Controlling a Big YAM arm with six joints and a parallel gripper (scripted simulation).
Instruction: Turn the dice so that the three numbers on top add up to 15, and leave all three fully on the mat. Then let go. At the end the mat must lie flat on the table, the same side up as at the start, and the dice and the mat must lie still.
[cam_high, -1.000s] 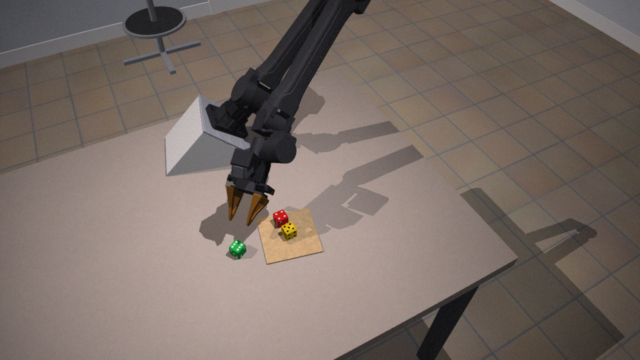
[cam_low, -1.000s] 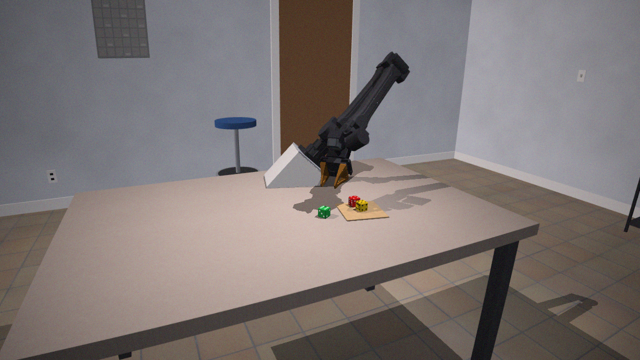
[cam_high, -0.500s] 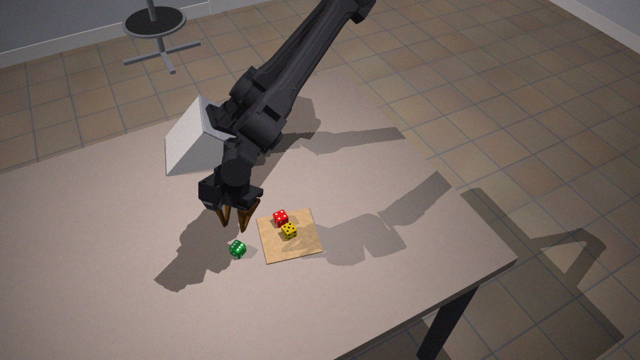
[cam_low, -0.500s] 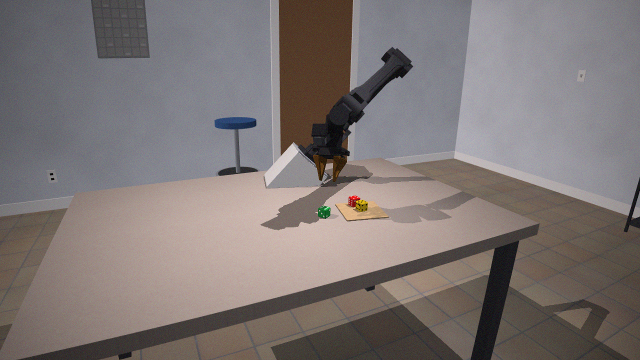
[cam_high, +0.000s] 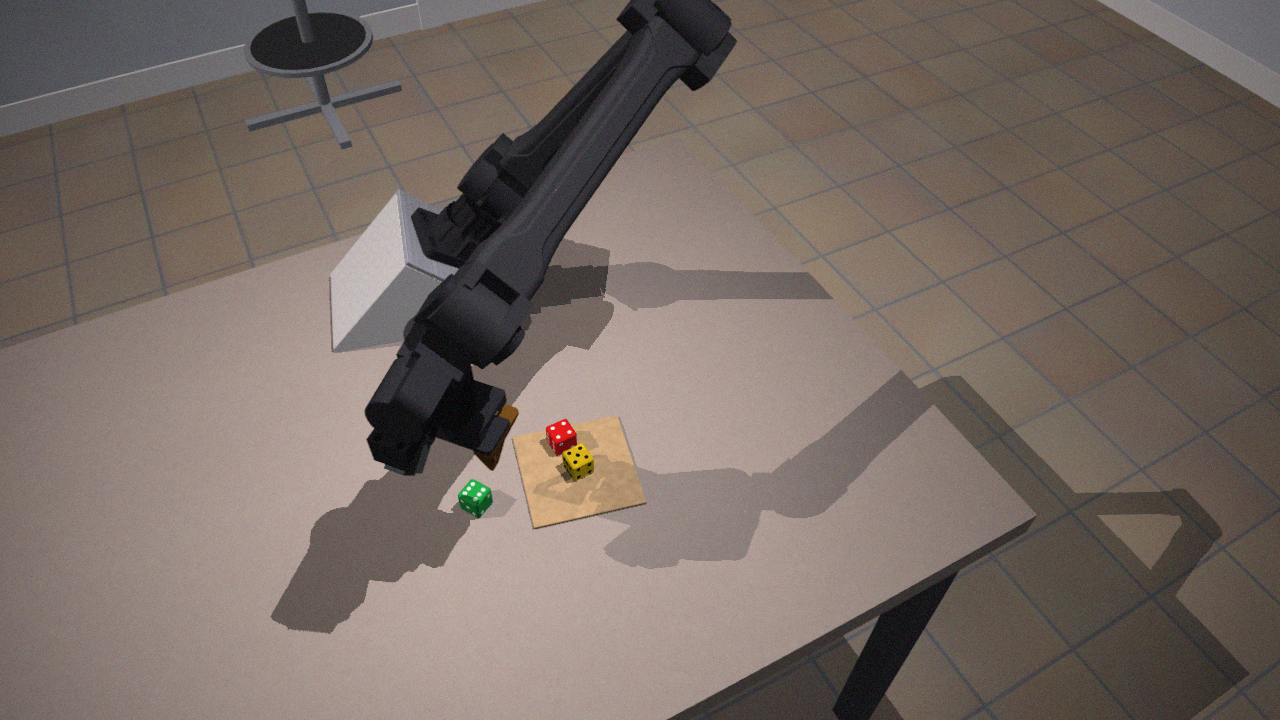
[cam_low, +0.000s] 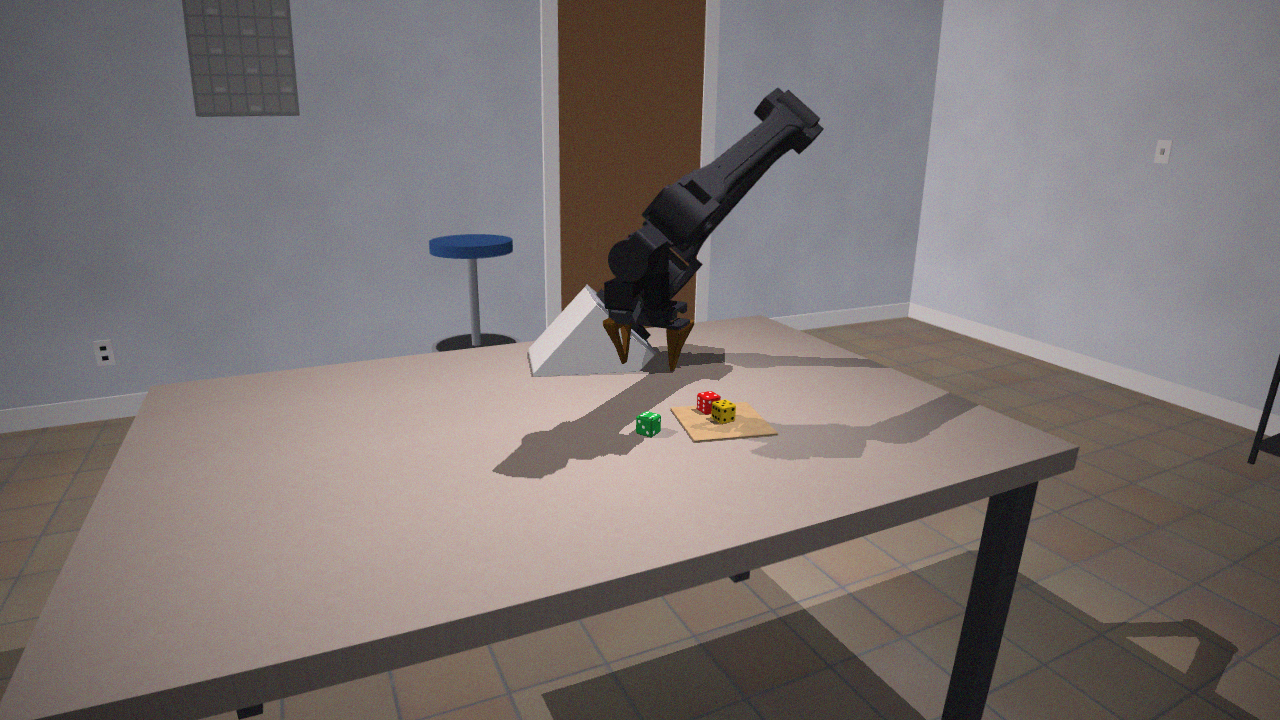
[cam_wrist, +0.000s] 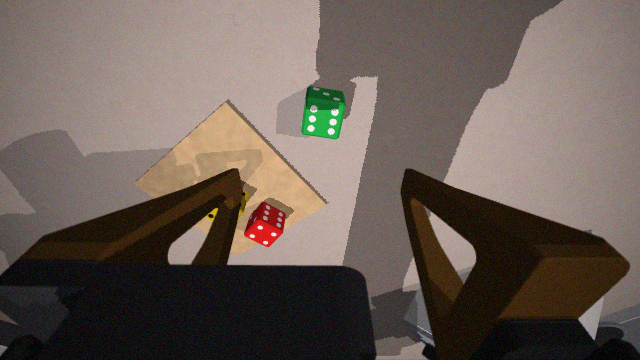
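Right now the green die is 110 mm below my hand. Also, from my hand: yellow die 10 mm behind, 140 mm to the left, 100 mm below; then tan mat 10 mm behind, 140 mm to the left, 120 mm below; then red die 50 mm behind, 130 mm to the left, 100 mm below.
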